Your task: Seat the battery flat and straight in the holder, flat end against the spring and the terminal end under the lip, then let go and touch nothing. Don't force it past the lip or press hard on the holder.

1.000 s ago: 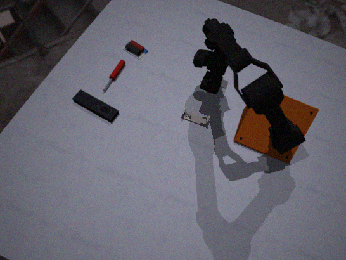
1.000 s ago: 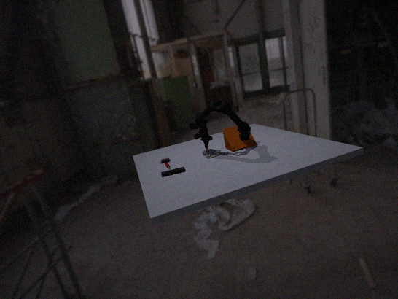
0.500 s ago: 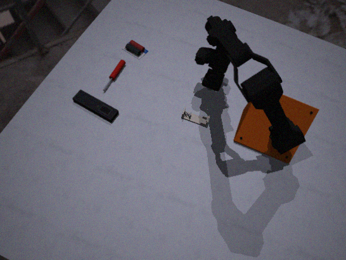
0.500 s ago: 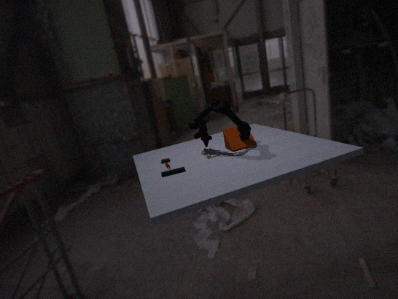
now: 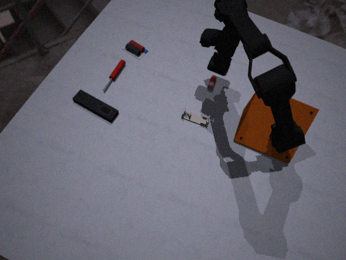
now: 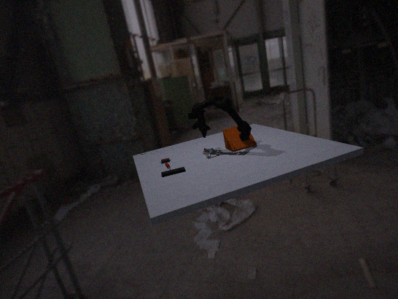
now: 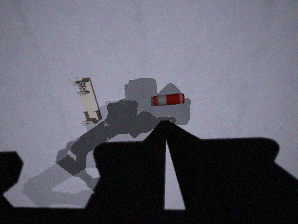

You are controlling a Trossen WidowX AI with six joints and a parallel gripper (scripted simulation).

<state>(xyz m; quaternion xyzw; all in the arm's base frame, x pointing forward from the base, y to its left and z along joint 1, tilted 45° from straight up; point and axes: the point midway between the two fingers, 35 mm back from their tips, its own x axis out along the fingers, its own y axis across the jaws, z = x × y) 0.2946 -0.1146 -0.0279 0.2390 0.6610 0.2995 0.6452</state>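
Right now the battery is 110 mm below my gripper tip and 20 mm to the right of it. The rest, counted from my gripper tip: red-handled screwdriver: 340 mm ahead, 150 mm to the left, 110 mm below; then black bar: 320 mm ahead, 290 mm to the left, 100 mm below.
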